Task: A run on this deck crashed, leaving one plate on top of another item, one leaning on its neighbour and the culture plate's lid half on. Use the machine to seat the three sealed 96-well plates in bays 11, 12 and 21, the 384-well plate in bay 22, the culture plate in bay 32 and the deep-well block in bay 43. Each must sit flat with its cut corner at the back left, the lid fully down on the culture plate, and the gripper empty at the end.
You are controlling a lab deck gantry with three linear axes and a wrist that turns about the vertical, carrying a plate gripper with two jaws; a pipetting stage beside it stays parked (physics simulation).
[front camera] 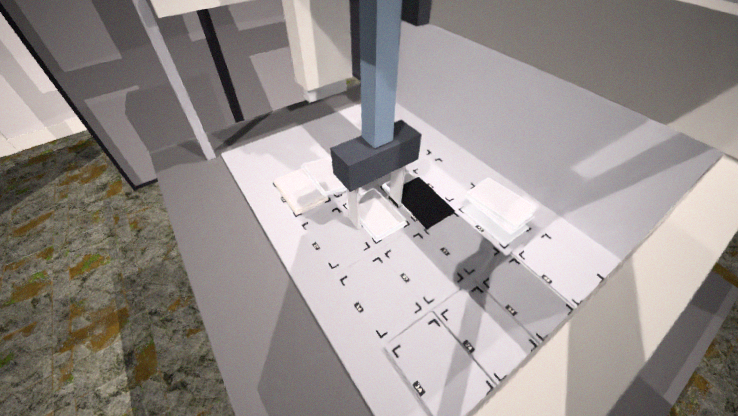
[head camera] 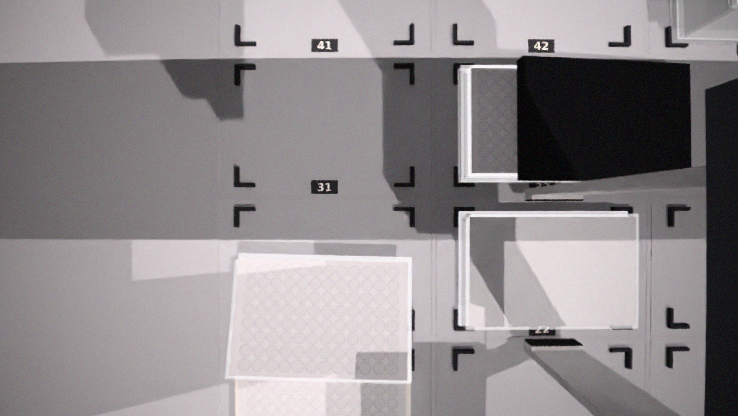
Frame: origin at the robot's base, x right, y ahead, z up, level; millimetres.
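Seen in the pictures: gripper, fingertip midpoint: (front camera: pixel 375 212) (head camera: pixel 549 270); robot's base at its link origin: (front camera: pixel 274 184).
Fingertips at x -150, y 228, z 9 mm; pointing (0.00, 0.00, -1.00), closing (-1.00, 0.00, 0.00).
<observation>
Offsets run from my fingertips to a thing's top centre. "pt": to the spot under its first point.
My gripper (front camera: pixel 377 217) (head camera: pixel 554 270) is open and low over bay 22, its jaws at the front and back of a pale, plain-topped plate @[dx +0, dy +0, dz +5 mm] (front camera: pixel 385 227) (head camera: pixel 594 289), with gaps visible. A black slab @[dx -107, dy +38, dz +13 mm] (front camera: pixel 426 201) (head camera: pixel 604 118) lies shifted right over a welled plate @[dx -107, dy +0, dz +5 mm] (head camera: pixel 493 118) in bay 32. A 96-well plate @[dx +31, dy -164, dz +19 mm] (front camera: pixel 320 167) (head camera: pixel 320 320) at bay 21 leans forward over a cream-edged 96-well plate @[dx +107, dy -164, dz +5 mm] (front camera: pixel 297 191) (head camera: pixel 289 400) at bay 11. At bay 43 a skewed plate @[dx -221, dy +157, dz +48 mm] (front camera: pixel 501 196) rests on a clear block @[dx -214, dy +164, dz +33 mm] (front camera: pixel 493 227). Cut corners are hard to tell.
The blue mast (front camera: pixel 379 77) and dark gripper body (front camera: pixel 376 155) rise above bay 22. The pale pipetting column (front camera: pixel 320 46) stands behind. Black corner marks outline bays 31 and 41 in the head view. Raised trays @[pt dx +96, dy +312, dz +6 mm] (front camera: pixel 439 356) lie at the deck's right end.
</observation>
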